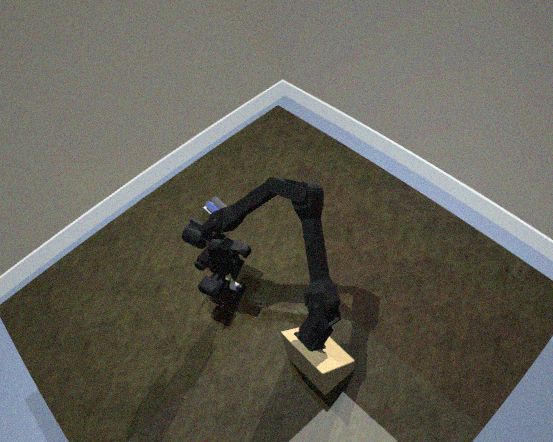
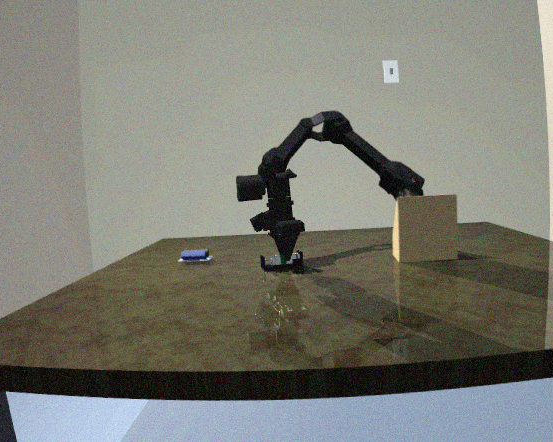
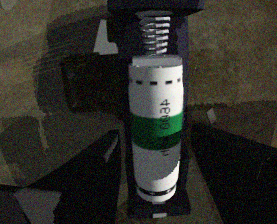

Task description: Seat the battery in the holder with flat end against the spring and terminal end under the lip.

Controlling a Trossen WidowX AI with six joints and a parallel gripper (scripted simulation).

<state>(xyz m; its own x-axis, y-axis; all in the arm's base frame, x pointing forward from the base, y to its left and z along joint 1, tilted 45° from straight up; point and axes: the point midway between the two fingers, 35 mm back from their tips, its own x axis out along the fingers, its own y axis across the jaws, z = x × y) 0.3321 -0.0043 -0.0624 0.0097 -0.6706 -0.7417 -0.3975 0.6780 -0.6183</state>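
The white battery lies right at my gripper tip.
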